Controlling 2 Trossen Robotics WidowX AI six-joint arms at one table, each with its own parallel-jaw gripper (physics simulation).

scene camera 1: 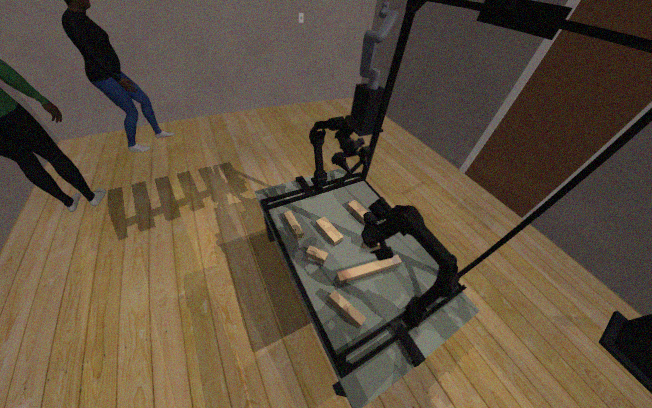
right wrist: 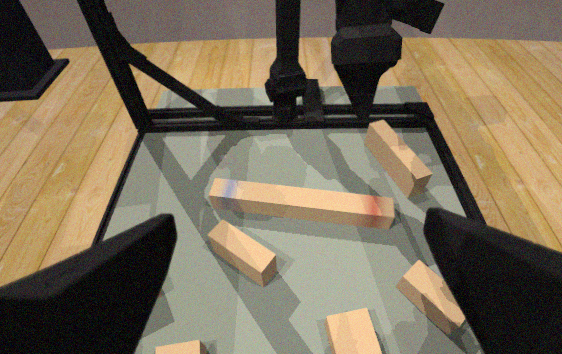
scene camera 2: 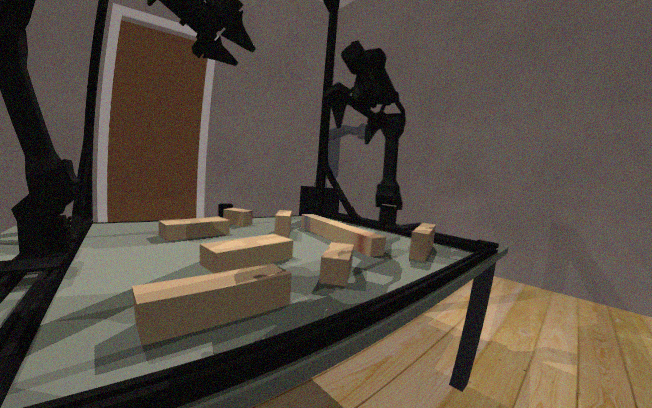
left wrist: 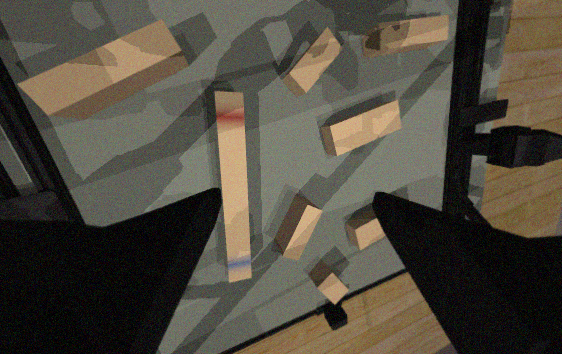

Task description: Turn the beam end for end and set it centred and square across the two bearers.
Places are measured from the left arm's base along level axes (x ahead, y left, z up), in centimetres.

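Pixels of known places: left gripper, fingertip midpoint: (right wrist: 361, 106) (scene camera 2: 353, 136) (left wrist: 297, 197); right gripper, fingertip midpoint: (scene camera 1: 358, 171) (right wrist: 300, 223) (scene camera 2: 245, 58); left arm's base, link origin: (scene camera 1: 409, 318) (right wrist: 284, 114) (scene camera 2: 387, 224); right arm's base, link origin: (scene camera 1: 317, 188) (scene camera 2: 45, 253) (left wrist: 464, 143).
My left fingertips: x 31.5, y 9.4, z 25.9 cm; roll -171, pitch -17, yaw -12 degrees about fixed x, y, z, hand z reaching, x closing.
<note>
Ahead of a thing's pixels: the offset from my left fingertips to its middle.
The beam @(dx -3.3, dy -6.9, dz -25.6 cm) (scene camera 1: 369, 270) (scene camera 2: 345, 235) (left wrist: 233, 185) (right wrist: 300, 200) is a long light wooden bar lying on the table. It has a red band near one end and a blue band near the other. In the left wrist view red is at the top; in the right wrist view blue is at the left. Which blocks are the two bearers I cannot tell. My left gripper (scene camera 1: 375, 246) (scene camera 2: 354, 133) (left wrist: 297, 197) is open and empty, above the table near the beam. My right gripper (scene camera 1: 354, 170) (scene camera 2: 245, 56) (right wrist: 300, 223) is open and empty, high and away from the beam.
Several plain blocks surround the beam: a block @(dx -14.5, dy +14.4, dz -24.6 cm) (scene camera 1: 347, 308) (left wrist: 102, 70) (right wrist: 395, 155), a short block @(dx +15.5, dy +13.7, dz -25.6 cm) (scene camera 1: 317, 254) (scene camera 2: 337, 265) (left wrist: 312, 62), a middle block @(dx +26.3, dy +0.5, dz -25.9 cm) (scene camera 1: 329, 230) (scene camera 2: 245, 252) (left wrist: 365, 127), a far block @(dx +38.0, dy +17.2, dz -25.6 cm) (scene camera 1: 293, 223) (scene camera 2: 212, 302), and another @(dx +7.5, dy -17.2, dz -24.6 cm) (left wrist: 300, 227) (right wrist: 242, 252). Black rails edge the table.
</note>
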